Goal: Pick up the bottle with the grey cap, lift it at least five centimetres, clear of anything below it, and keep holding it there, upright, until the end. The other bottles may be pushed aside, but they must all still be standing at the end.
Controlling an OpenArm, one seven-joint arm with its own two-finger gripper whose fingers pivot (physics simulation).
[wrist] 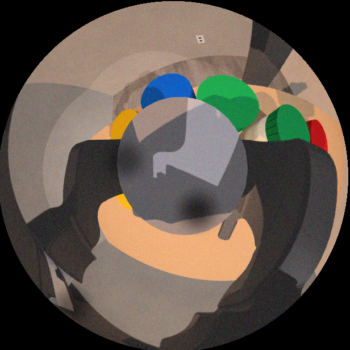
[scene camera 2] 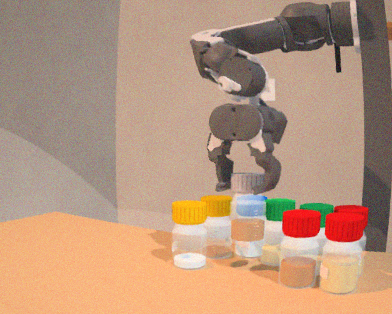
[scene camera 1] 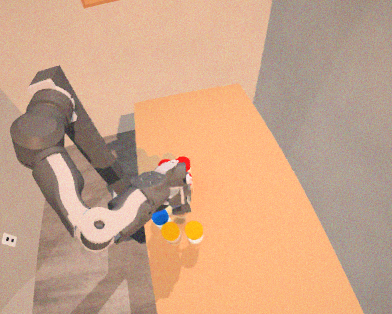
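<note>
The bottle with the grey cap (scene camera 2: 247, 227) (wrist: 182, 165) hangs upright in the air. Its brown contents show, and its base is above the table (scene camera 2: 125, 270) (scene camera 1: 240, 200). My gripper (scene camera 2: 246, 187) (wrist: 183, 184) (scene camera 1: 187, 194) is shut on it, one finger on each side of the cap. In the second scene view the bottle with the blue cap (scene camera 2: 263, 199) (wrist: 165, 92) (scene camera 1: 160, 217) stands behind it and shows through its clear body. In the first scene view the hand hides most of the held bottle.
Two yellow-capped bottles (scene camera 2: 189, 212) (scene camera 2: 216, 206) stand to the left in the second scene view. Two green-capped bottles (scene camera 2: 280, 209) (scene camera 2: 316, 212) and several red-capped bottles (scene camera 2: 301, 223) (scene camera 2: 344, 226) stand to the right. All that show are upright.
</note>
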